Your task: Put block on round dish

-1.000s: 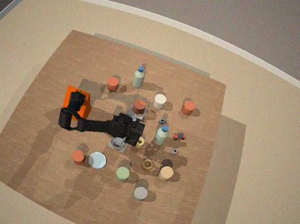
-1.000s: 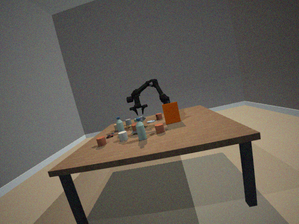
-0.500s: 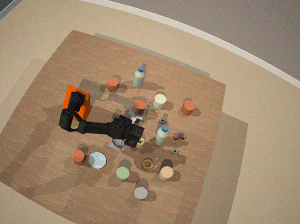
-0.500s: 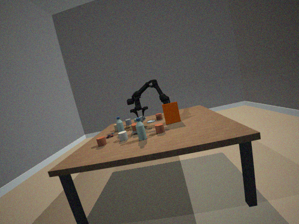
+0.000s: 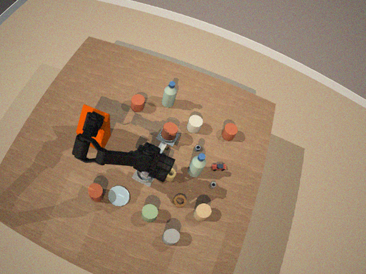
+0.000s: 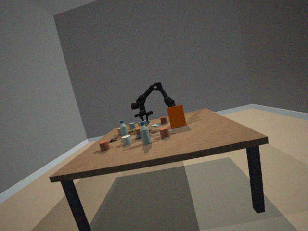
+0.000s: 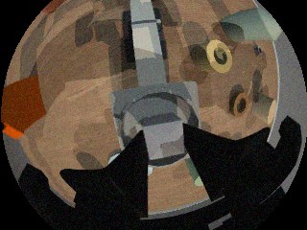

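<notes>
The round pale blue dish lies 8 cm behind my gripper tip, 13 cm to the right of it and 8 cm below it. Also, from my gripper tip: cup: 18 cm behind, 19 cm to the right, 4 cm below; then balance: 1 cm ahead, 12 cm to the left, 6 cm below; then balance beam: 1 cm ahead, 12 cm to the left, 4 cm below.
</notes>
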